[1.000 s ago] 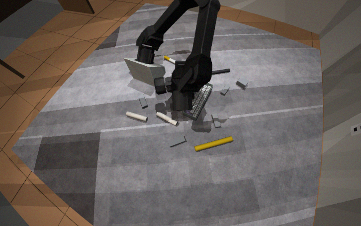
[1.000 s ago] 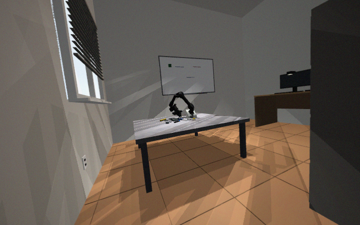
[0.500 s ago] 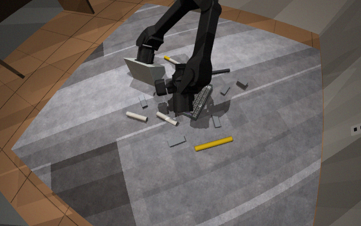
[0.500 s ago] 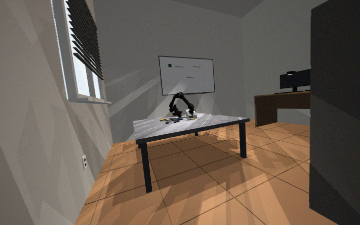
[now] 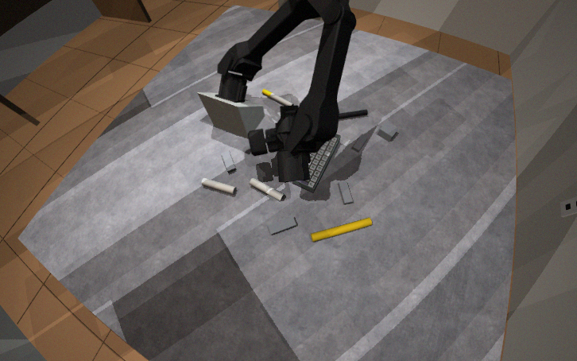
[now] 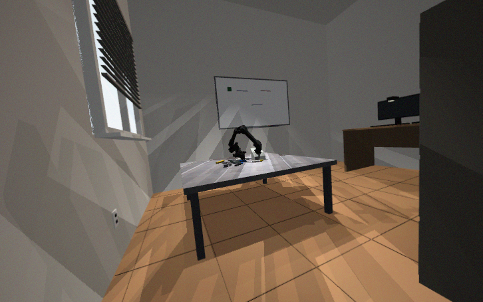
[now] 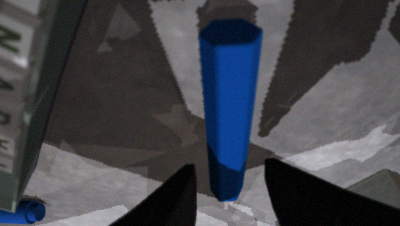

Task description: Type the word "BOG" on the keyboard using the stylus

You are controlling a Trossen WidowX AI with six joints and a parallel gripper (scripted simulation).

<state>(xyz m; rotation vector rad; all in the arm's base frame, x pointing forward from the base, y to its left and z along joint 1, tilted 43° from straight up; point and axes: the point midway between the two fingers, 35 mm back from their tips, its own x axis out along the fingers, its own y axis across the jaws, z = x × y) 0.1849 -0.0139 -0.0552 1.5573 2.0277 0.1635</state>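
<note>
My gripper tip is 2 cm to the right of the blue stylus, 1 cm past it and 1 cm above it. Also, from my gripper tip: yellow cylinder: 21 cm ahead, 19 cm to the right, 1 cm below; then white-and-yellow cylinder: 16 cm to the left, 10 cm behind, 1 cm below; then blue-and-black marker: 14 cm to the left, 12 cm ahead, 1 cm below.
</note>
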